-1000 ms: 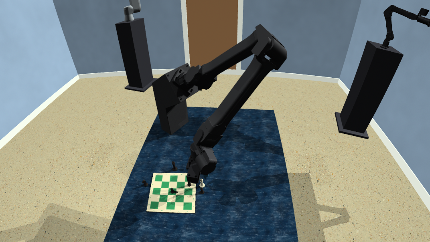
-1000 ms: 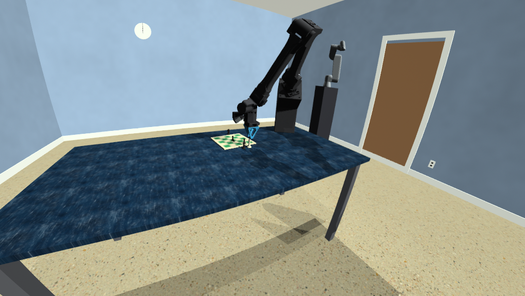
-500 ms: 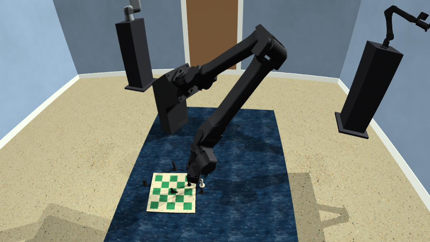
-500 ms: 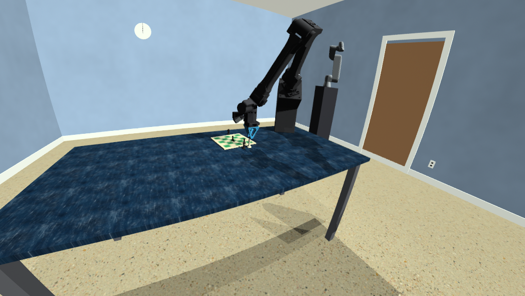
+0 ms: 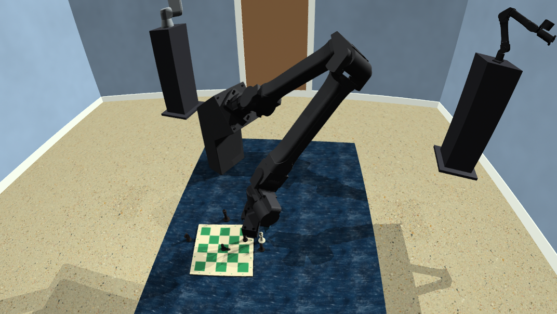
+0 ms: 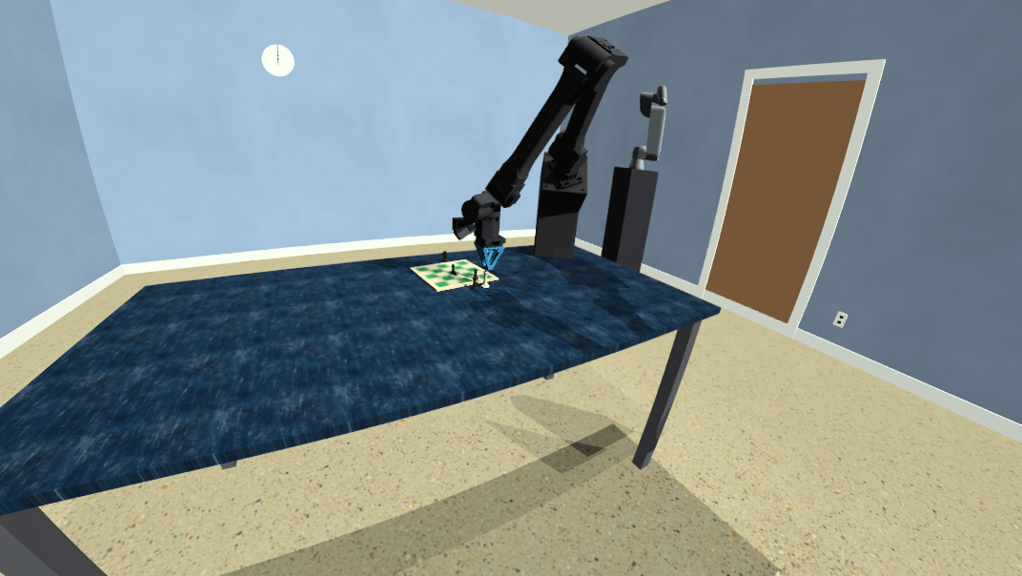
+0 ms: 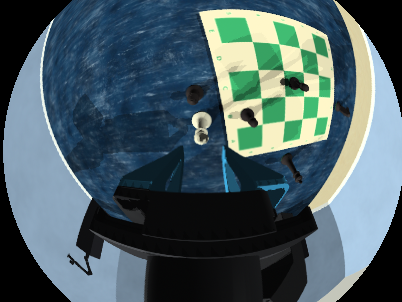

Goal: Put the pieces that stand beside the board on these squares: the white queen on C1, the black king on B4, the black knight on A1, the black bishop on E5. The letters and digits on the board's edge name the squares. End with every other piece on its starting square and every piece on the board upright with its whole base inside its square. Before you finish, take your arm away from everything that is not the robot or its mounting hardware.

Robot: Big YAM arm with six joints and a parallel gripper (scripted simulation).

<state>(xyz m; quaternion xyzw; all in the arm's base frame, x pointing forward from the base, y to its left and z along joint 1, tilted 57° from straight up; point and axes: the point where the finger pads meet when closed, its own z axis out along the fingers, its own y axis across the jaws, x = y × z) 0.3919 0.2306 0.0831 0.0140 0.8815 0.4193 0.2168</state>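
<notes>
Right now the white queen is 40 mm below my hand and 10 mm ahead of it. The rest, counted from my hand: black king 160 mm to the right, 40 mm below, 40 mm behind; then cream board 110 mm to the right, 90 mm ahead, 70 mm below.
</notes>
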